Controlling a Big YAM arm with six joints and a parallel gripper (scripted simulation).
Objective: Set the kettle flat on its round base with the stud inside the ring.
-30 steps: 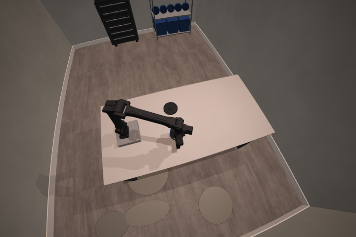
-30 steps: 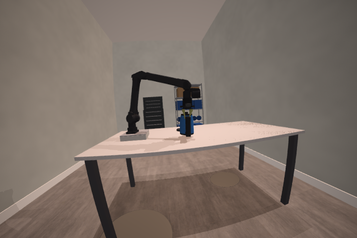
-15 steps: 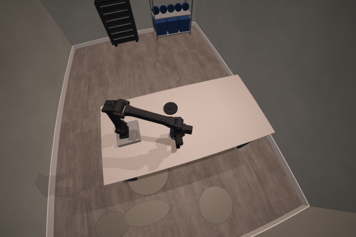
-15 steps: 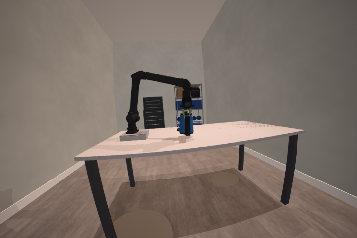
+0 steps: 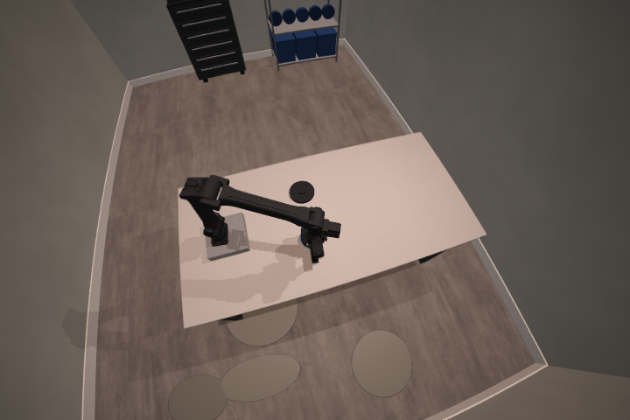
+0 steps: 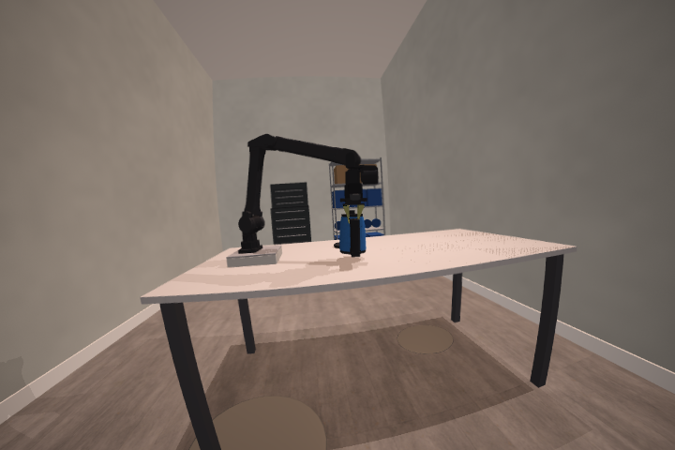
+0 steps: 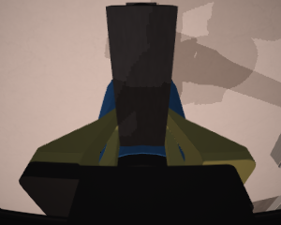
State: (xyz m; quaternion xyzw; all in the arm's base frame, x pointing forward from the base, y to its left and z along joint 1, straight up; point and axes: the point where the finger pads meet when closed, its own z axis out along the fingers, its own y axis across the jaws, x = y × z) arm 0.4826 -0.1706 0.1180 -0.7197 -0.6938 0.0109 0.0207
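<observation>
The blue kettle is 30 mm to the left of my hand and 50 mm below it. Round my hand: round black base 370 mm to the left, 160 mm below.
</observation>
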